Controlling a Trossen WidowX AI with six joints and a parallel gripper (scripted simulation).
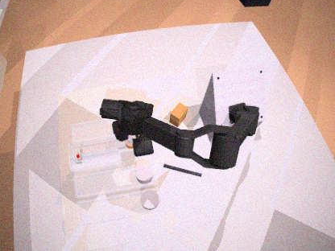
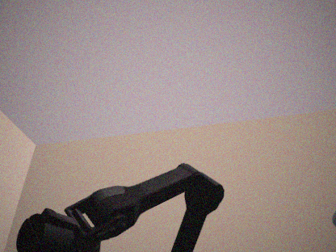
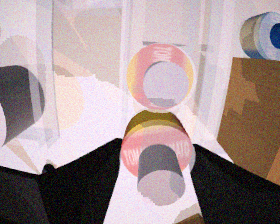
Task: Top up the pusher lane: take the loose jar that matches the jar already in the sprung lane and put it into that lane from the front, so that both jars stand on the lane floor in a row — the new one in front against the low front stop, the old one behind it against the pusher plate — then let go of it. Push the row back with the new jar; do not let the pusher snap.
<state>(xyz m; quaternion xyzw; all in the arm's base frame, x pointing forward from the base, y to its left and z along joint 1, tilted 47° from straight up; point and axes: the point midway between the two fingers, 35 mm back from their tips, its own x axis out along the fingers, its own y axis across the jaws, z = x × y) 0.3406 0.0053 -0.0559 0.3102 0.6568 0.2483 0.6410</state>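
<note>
My gripper tip is 15 cm short of the sprung lane, 1 cm to the right of it and 3 cm above it. From my gripper tip the other things lie so: black rod (11 cm behind, 14 cm to the left, 4 cm below); then red dot (23 cm ahead, 2 cm to the left, 2 cm above).
</note>
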